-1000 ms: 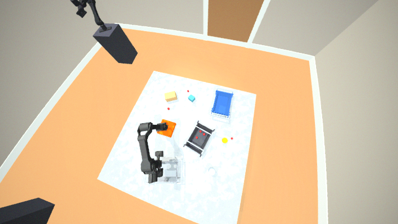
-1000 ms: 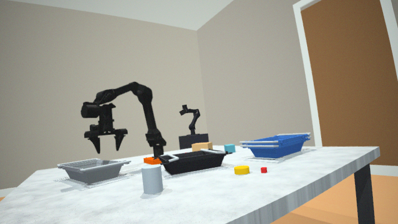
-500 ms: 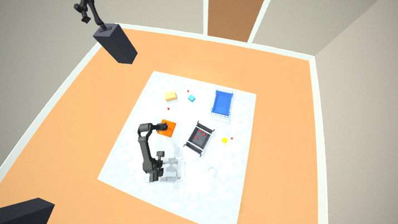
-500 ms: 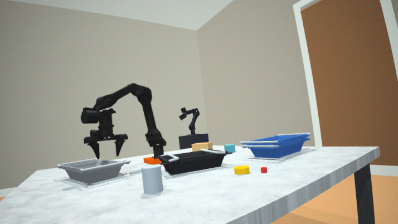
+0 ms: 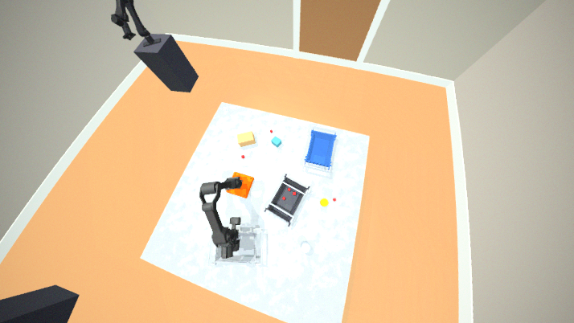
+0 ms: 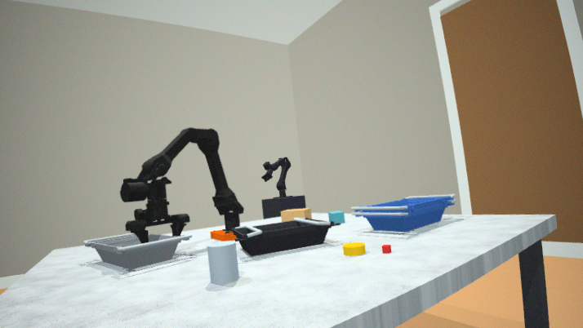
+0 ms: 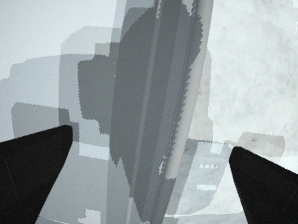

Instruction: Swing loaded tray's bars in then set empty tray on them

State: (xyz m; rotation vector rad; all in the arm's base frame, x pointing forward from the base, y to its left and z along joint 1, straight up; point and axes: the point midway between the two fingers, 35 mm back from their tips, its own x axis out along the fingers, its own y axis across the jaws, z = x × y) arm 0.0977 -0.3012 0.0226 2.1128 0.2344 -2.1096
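My gripper tip is now 20 mm short of the grey tray, 80 mm to the left of it and 30 mm below it. From my gripper tip the other things lie so: tan block (130 mm behind, 650 mm to the left, 20 mm above); then grey cylinder (430 mm ahead, 20 mm above); then yellow disc (510 mm ahead, 280 mm to the left).
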